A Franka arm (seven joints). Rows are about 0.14 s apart.
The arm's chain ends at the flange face. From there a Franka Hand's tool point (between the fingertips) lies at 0.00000 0.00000 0.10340 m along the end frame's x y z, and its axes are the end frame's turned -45 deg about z.
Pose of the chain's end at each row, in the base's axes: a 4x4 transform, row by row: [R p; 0 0 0 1], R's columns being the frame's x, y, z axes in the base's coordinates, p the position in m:
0.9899 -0.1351 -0.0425 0.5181; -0.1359 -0.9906 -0.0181 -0.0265; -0.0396 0.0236 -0.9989 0.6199; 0 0 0 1
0.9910 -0.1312 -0.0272 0.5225; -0.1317 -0.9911 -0.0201 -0.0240; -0.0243 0.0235 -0.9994 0.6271; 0 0 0 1
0.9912 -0.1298 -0.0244 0.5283; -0.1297 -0.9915 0.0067 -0.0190; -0.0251 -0.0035 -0.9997 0.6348; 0 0 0 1
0.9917 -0.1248 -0.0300 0.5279; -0.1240 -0.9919 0.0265 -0.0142; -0.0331 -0.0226 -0.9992 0.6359; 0 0 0 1
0.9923 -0.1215 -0.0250 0.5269; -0.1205 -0.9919 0.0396 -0.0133; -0.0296 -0.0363 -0.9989 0.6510; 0 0 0 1
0.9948 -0.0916 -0.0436 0.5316; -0.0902 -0.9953 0.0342 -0.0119; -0.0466 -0.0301 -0.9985 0.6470; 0 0 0 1
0.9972 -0.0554 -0.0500 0.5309; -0.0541 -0.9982 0.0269 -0.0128; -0.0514 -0.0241 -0.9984 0.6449; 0 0 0 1
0.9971 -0.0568 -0.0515 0.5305; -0.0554 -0.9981 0.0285 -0.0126; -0.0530 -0.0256 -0.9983 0.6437; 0 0 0 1
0.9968 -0.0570 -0.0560 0.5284; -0.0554 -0.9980 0.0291 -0.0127; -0.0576 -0.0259 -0.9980 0.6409; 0 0 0 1
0.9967 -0.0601 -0.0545 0.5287; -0.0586 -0.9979 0.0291 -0.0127; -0.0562 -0.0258 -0.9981 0.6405; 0 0 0 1
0.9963 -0.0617 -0.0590 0.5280; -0.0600 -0.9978 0.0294 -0.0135; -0.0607 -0.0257 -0.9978 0.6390; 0 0 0 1
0.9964 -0.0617 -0.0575 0.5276; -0.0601 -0.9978 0.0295 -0.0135; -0.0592 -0.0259 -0.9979 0.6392; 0 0 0 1
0.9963 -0.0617 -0.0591 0.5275; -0.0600 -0.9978 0.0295 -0.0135; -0.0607 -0.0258 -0.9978 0.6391; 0 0 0 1
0.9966 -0.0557 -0.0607 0.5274; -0.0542 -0.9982 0.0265 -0.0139; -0.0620 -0.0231 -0.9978 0.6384; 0 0 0 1
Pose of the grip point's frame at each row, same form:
0.7955 0.6044 -0.0425 0.5137; 0.6044 -0.7966 -0.0181 -0.0284; -0.0447 -0.0113 -0.9989 0.5166; 0 0 0 1
0.7935 0.6080 -0.0272 0.5197; 0.6077 -0.7939 -0.0201 -0.0261; -0.0338 -0.0006 -0.9994 0.5238; 0 0 0 1
0.7927 0.6091 -0.0244 0.5258; 0.6094 -0.7928 0.0067 -0.0183; -0.0153 -0.0202 -0.9997 0.5314; 0 0 0 1
0.7895 0.6130 -0.0300 0.5248; 0.6137 -0.7891 0.0265 -0.0115; -0.0074 -0.0394 -0.9992 0.5326; 0 0 0 1
0.7876 0.6157 -0.0250 0.5243; 0.6162 -0.7866 0.0396 -0.0092; 0.0047 -0.0466 -0.9989 0.5477; 0 0 0 1
0.7682 0.6387 -0.0436 0.5271; 0.6400 -0.7676 0.0342 -0.0084; -0.0117 -0.0542 -0.9985 0.5438; 0 0 0 1
0.7443 0.6660 -0.0500 0.5257; 0.6676 -0.7441 0.0269 -0.0100; -0.0193 -0.0534 -0.9984 0.5417; 0 0 0 1
0.7452 0.6649 -0.0515 0.5252; 0.6666 -0.7449 0.0285 -0.0097; -0.0194 -0.0556 -0.9983 0.5405; 0 0 0 1
0.7451 0.6645 -0.0560 0.5226; 0.6665 -0.7449 0.0291 -0.0097; -0.0224 -0.0590 -0.9980 0.5377; 0 0 0 1
0.7473 0.6623 -0.0545 0.5231; 0.6642 -0.7471 0.0291 -0.0097; -0.0215 -0.0580 -0.9981 0.5373; 0 0 0 1
0.7481 0.6609 -0.0590 0.5219; 0.6631 -0.7480 0.0294 -0.0105; -0.0247 -0.0611 -0.9978 0.5358; 0 0 0 1
0.7482 0.6609 -0.0575 0.5217; 0.6631 -0.7480 0.0295 -0.0104; -0.0235 -0.0602 -0.9979 0.5360; 0 0 0 1
0.7481 0.6609 -0.0591 0.5214; 0.6631 -0.7480 0.0295 -0.0104; -0.0247 -0.0612 -0.9978 0.5359; 0 0 0 1
0.7441 0.6653 -0.0607 0.5211; 0.6675 -0.7442 0.0265 -0.0112; -0.0275 -0.0602 -0.9978 0.5352; 0 0 0 1

